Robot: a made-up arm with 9 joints. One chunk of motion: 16 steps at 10 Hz.
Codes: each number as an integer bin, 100 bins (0 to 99) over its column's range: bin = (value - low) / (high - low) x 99, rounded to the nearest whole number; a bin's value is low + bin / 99 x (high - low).
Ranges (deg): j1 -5..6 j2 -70..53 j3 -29..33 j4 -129..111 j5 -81..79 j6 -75..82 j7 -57..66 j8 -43..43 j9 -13..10
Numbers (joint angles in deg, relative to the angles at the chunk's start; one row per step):
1: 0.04 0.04 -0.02 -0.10 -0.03 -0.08 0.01 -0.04 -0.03
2: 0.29 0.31 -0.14 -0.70 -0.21 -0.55 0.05 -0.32 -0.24
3: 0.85 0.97 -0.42 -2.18 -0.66 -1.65 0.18 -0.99 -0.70
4: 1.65 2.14 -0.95 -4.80 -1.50 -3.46 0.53 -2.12 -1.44
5: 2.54 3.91 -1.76 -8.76 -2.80 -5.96 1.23 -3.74 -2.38
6: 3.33 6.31 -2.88 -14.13 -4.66 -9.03 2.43 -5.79 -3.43
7: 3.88 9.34 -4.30 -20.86 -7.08 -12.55 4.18 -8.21 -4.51
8: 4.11 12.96 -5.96 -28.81 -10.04 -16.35 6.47 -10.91 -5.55
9: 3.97 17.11 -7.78 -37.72 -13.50 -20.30 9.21 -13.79 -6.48
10: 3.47 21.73 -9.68 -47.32 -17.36 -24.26 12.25 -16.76 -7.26
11: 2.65 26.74 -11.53 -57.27 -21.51 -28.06 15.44 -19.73 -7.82
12: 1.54 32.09 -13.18 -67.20 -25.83 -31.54 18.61 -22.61 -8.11
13: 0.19 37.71 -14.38 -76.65 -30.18 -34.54 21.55 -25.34 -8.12
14: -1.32 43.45 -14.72 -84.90 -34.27 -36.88 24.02 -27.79 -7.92
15: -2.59 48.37 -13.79 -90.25 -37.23 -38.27 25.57 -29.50 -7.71
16: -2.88 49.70 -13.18 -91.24 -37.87 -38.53 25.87 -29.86 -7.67
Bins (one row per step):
1: 45 56 46 53 50 47 46 49 56
2: 48 57 46 53 50 47 46 49 55
3: 53 57 46 52 50 46 46 48 53
4: 60 58 45 51 49 45 46 47 50
5: 68 59 43 50 48 44 47 45 46
6: 75 61 42 47 47 42 48 43 41
7: 80 64 39 45 46 39 49 40 37
8: 82 67 37 41 44 37 51 37 32
9: 81 70 34 38 42 34 53 34 28
10: 76 74 31 34 39 32 56 30 25
11: 69 78 28 30 37 30 58 27 22
12: 59 82 25 25 34 27 61 23 21
13: 47 87 23 22 31 26 63 20 21
14: 33 91 23 18 29 24 65 18 22
15: 22 95 24 16 27 23 66 16 23
16: 19 96 25 16 27 23 67 15 23

